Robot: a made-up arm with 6 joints.
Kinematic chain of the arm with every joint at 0, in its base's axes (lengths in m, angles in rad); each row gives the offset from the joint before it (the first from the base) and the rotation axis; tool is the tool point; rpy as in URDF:
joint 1: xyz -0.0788 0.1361 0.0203 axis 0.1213 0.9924 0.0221
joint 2: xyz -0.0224 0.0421 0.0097 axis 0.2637 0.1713 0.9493
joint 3: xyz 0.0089 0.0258 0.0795 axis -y
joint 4: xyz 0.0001 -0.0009 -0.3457 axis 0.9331 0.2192 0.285
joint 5: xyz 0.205 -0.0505 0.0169 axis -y
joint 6: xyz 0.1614 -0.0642 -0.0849 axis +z
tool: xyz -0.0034 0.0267 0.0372 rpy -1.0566 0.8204 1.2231
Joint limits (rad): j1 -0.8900..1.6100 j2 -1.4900..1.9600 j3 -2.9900..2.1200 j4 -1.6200..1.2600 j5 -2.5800..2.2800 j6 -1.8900..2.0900
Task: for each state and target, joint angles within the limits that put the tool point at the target. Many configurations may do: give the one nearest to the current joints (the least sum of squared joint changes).
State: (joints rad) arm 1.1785 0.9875 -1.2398 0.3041 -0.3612 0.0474
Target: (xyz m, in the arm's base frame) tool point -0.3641 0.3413 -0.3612
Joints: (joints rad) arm 0.4490 0.7630 -0.4997 0.4811 -0.3613 -0.1385
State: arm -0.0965 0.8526 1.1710 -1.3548 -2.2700 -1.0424
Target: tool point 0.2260 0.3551 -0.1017
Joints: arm 0.1971 0.8775 1.0817 -0.7947 -1.9228 -1.0689
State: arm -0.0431 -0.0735 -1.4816 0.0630 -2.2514 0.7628
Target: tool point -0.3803 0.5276 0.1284
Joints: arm 0.2048 -0.9852 -1.8840 0.3075 -2.2294 0.7024
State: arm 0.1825 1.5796 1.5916 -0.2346 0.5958 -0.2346
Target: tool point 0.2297 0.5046 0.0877
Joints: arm 0.5992 1.3355 0.9291 -0.2803 0.6551 -0.1783
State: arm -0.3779 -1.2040 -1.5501 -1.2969 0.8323 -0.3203
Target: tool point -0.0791 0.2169 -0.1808
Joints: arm -0.0403 -1.1219 -1.5824 -1.1608 1.0277 -0.2645
